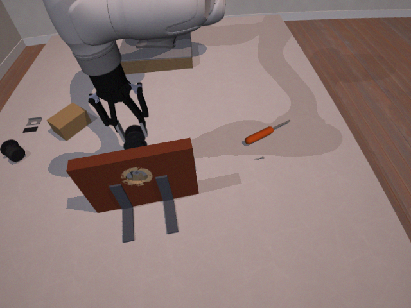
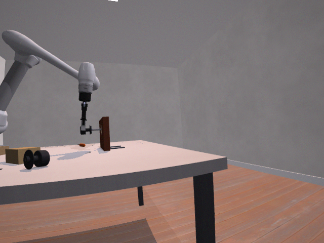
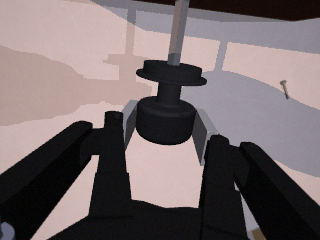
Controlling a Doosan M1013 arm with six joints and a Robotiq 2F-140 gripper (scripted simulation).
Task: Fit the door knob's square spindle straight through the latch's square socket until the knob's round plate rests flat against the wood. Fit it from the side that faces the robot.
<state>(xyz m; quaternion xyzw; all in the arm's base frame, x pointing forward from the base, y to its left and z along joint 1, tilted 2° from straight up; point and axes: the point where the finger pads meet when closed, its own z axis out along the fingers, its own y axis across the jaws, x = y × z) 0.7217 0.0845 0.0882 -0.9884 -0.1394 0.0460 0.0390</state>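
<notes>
My hand is 12 cm short of the latch socket, 4 cm to the right of it and 3 cm above it. Round my hand: tan box (17 cm behind, 33 cm to the right, 13 cm below); then brown wood panel (12 cm ahead, 4 cm to the left, 5 cm below); then screw (4 cm behind, 37 cm to the left, 16 cm below).
</notes>
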